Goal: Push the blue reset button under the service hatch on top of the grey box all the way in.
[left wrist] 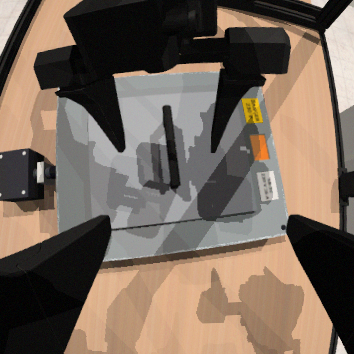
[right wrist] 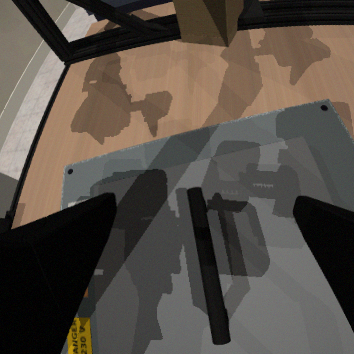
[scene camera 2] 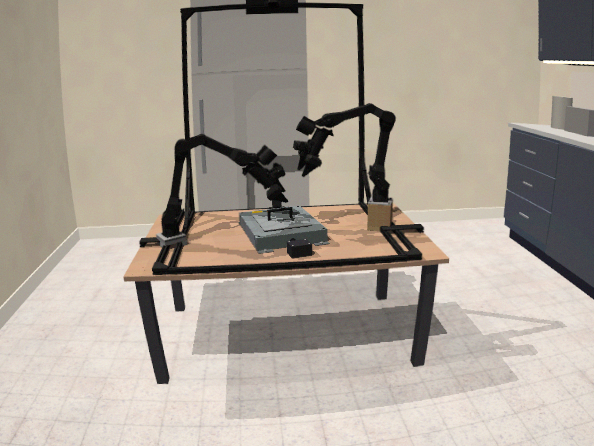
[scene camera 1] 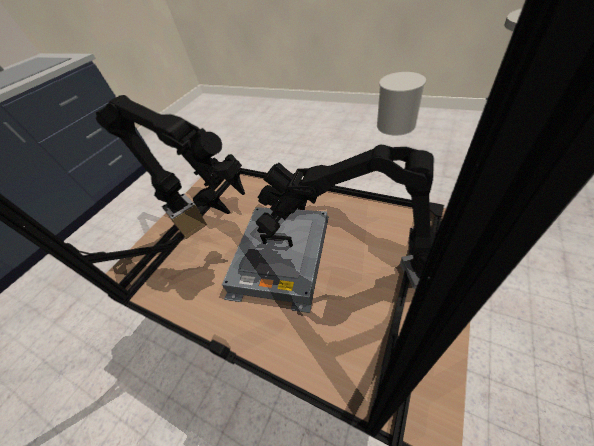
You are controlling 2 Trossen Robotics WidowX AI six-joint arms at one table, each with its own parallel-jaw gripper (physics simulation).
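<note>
The grey box (scene camera 1: pixel 320 250) (scene camera 2: pixel 280 242) (left wrist: pixel 175 245) (right wrist: pixel 250 124) lies on the table. Its service hatch (left wrist: pixel 102 130) (right wrist: pixel 300 300) looks shut and flat, with a black bar handle (scene camera 1: pixel 280 239) (scene camera 2: pixel 286 209) (left wrist: pixel 171 150) (right wrist: pixel 210 265) on top. The blue reset button does not show in any view. My right gripper (scene camera 1: pixel 272 232) (scene camera 2: pixel 281 202) (right wrist: pixel 206 203) is open and empty above the hatch; its fingers appear on either side of the handle in the left wrist view. The gap down to the handle is hard to judge. My left gripper (scene camera 1: pixel 236 203) (scene camera 2: pixel 302 172) (left wrist: pixel 199 223) is open and empty, raised off to the side of the box.
A small black block (scene camera 2: pixel 300 248) (left wrist: pixel 20 174) stands close beside the box. Yellow (left wrist: pixel 252 110), orange (left wrist: pixel 259 147) and white (left wrist: pixel 267 185) labels lie along one box edge. A wooden block (scene camera 1: pixel 189 223) (scene camera 2: pixel 379 216) supports the left arm. Black rails frame the table.
</note>
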